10 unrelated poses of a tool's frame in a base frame.
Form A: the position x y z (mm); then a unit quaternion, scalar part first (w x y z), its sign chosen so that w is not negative.
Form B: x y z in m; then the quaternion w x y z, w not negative. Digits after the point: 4 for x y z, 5 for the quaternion.
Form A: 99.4 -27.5 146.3 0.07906 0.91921 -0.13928 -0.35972
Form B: 0.0994 -0.0275 0.1463 0.07906 0.91921 -0.13928 -0.35972
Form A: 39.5 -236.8 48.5 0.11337 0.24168 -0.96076 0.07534
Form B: 0.0395 -0.2368 0.0485 0.11337 0.24168 -0.96076 0.07534
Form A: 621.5 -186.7 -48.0 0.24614 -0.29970 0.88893 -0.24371
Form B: 0.6215 -0.1867 -0.0480 0.24614 -0.29970 0.88893 -0.24371
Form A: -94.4 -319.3 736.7 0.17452 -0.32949 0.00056 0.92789
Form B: -0.0944 -0.3193 0.7367 0.17452 -0.32949 0.00056 0.92789
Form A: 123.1 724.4 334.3 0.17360 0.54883 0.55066 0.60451
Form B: 0.1231 0.7244 0.3343 0.17360 0.54883 0.55066 0.60451
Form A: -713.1 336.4 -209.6 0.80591 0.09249 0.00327 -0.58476
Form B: -0.7131 0.3364 -0.2096 0.80591 0.09249 0.00327 -0.58476
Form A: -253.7 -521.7 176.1 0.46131 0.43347 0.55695 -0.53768
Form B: -0.2537 -0.5217 0.1761 0.46131 0.43347 0.55695 -0.53768
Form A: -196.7 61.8 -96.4 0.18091 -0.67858 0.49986 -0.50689
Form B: -0.1967 0.0618 -0.0964 0.18091 -0.67858 0.49986 -0.50689
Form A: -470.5 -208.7 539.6 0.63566 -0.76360 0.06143 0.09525
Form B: -0.4705 -0.2087 0.5396 0.63566 -0.76360 0.06143 0.09525
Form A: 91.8 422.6 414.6 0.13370 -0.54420 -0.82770 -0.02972
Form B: 0.0918 0.4226 0.4146 0.13370 -0.54420 -0.82770 -0.02972
